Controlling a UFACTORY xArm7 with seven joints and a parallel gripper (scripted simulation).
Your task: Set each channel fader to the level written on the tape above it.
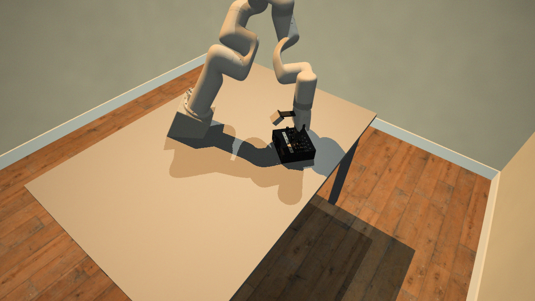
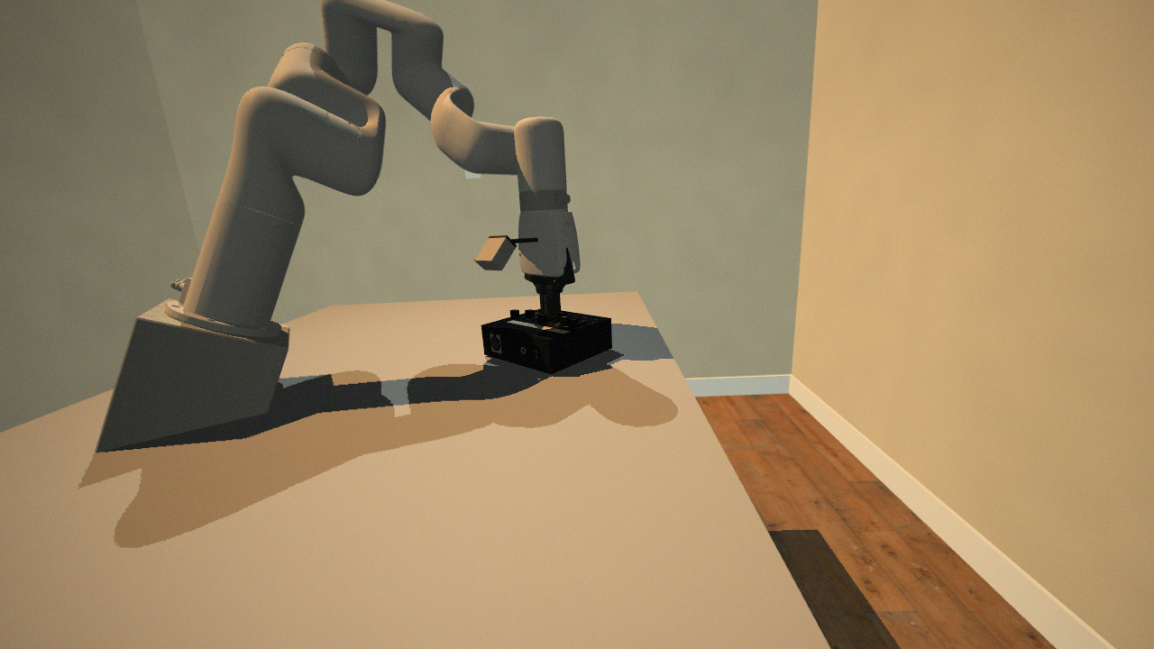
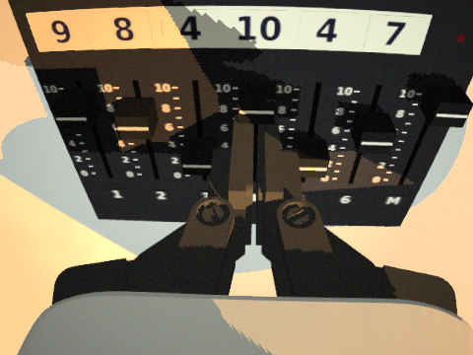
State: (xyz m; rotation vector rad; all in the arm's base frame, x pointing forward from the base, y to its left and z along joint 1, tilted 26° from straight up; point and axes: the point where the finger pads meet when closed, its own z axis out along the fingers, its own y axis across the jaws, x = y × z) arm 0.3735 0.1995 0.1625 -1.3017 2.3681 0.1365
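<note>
The channel 4 fader cap is 2 cm to the right of my hand, 1 cm below it and 1 cm behind it. Round my hand: channel 6 fader cap (4 cm behind, 1 cm to the left, 1 cm below); channel 5 fader cap (2 cm behind, 1 cm to the left, 1 cm below); channel 3 fader cap (2 cm ahead, 1 cm to the right, 1 cm below).
</note>
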